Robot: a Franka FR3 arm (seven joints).
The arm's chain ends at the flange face. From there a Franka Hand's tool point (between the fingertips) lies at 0.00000 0.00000 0.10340 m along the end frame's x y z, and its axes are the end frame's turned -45 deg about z.
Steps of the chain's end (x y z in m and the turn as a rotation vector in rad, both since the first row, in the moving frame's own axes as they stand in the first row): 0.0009, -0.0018, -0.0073, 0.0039, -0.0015, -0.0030; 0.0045, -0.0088, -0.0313, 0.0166, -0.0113, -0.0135; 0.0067, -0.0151, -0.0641, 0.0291, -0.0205, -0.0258
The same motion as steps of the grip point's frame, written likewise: 0.0021, -0.0010, -0.0073, 0.0038, 0.0017, -0.0030; 0.0098, -0.0051, -0.0313, 0.0197, 0.0037, -0.0135; 0.0160, -0.0096, -0.0642, 0.0351, 0.0061, -0.0258
